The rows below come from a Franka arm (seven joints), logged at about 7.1 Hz.
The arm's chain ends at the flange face. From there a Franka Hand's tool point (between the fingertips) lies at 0.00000 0.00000 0.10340 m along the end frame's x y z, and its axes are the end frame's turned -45 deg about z.
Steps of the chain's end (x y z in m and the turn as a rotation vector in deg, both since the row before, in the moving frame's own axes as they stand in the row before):
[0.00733, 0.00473, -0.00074, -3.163, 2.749, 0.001]
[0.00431, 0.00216, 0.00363, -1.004, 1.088, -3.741]
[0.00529, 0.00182, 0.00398, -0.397, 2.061, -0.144]
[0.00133, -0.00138, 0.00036, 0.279, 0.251, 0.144]
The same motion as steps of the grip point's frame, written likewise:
[0.00131, 0.01607, -0.00102, -4.180, -0.293, 0.001]
[0.00171, 0.00724, 0.00360, -1.479, 0.059, -3.741]
[0.00458, 0.00816, 0.00391, -1.738, 1.177, -0.144]
[0.00259, -0.00007, 0.00036, 0.020, 0.375, 0.144]

